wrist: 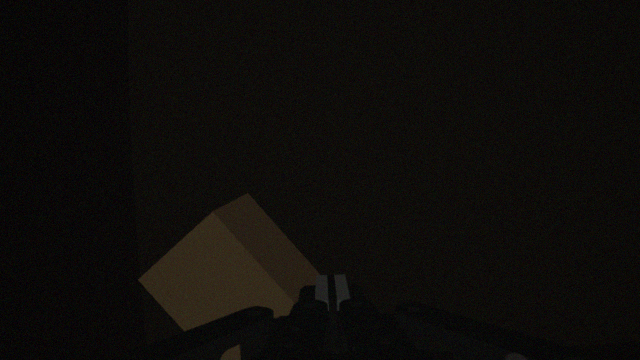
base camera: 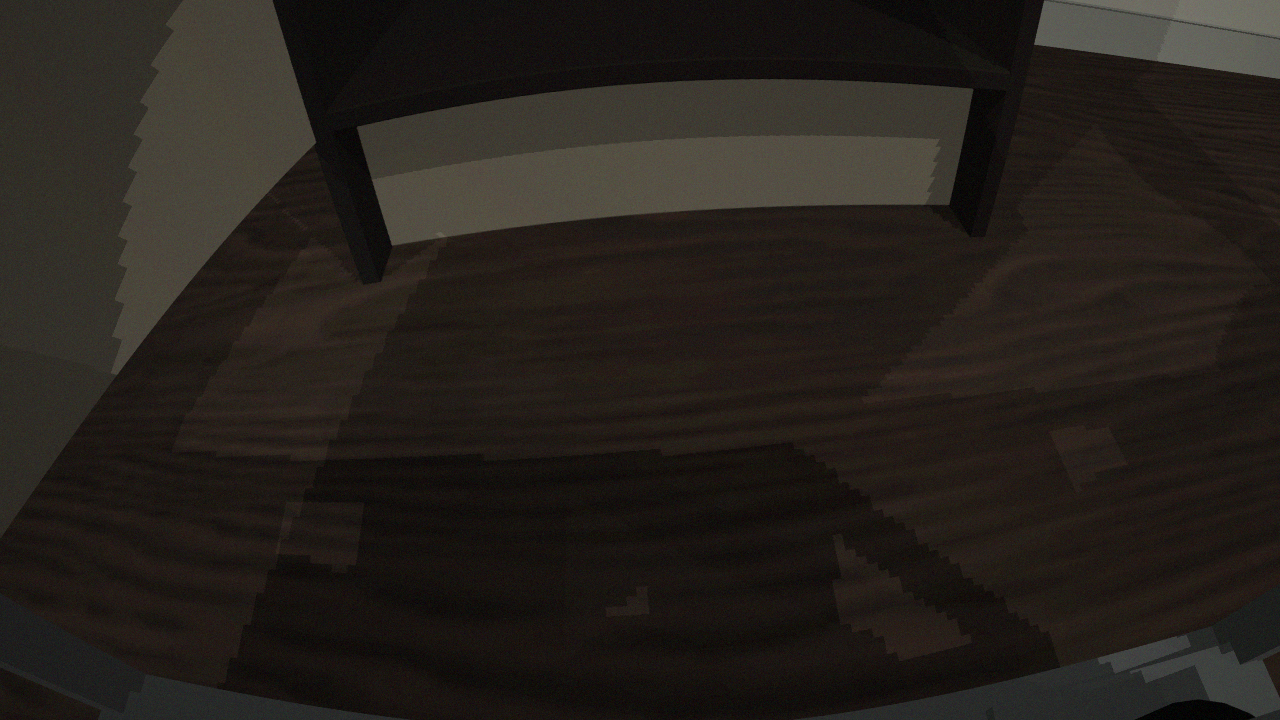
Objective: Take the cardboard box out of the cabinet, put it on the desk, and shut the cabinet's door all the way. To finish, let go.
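Frame: origin at the arm's base, x ahead, y left, z up, level; metres.
Where they show: gripper, fingertip midpoint: (wrist: pixel 331 295).
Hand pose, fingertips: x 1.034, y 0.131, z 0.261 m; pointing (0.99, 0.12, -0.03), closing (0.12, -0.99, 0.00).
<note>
After its pixels a point has its place.
The cardboard box (wrist: pixel 215 265) @[x 1.017, y 0.180, z 0.280 m] shows tan in the wrist view, low and left of centre, turned at an angle, with its lower part hidden behind my gripper. My gripper (wrist: pixel 331 295) @[x 1.033, y 0.131, z 0.261 m] is shut and empty, its fingertips together just right of the box's right edge; whether they touch the box I cannot tell. Dark surfaces surround the box. The dark cabinet (base camera: pixel 353 201) @[x 0.527, y 0.233, z -0.311 m] stands ahead in the base camera view, with its lower part and legs showing. The cabinet's door and the desk cannot be made out.
A pale wall (base camera: pixel 196 179) @[x 0.401, y 0.266, z -0.199 m] runs along the left in the base camera view. The dark wooden floor (base camera: pixel 671 340) @[x 0.440, y -0.005, z -0.397 m] lies in front of and under the cabinet. A light baseboard (base camera: pixel 1092 35) @[x 1.141, y -0.823, z -0.364 m] shows at the upper right. Grey parts of the base edge the bottom.
</note>
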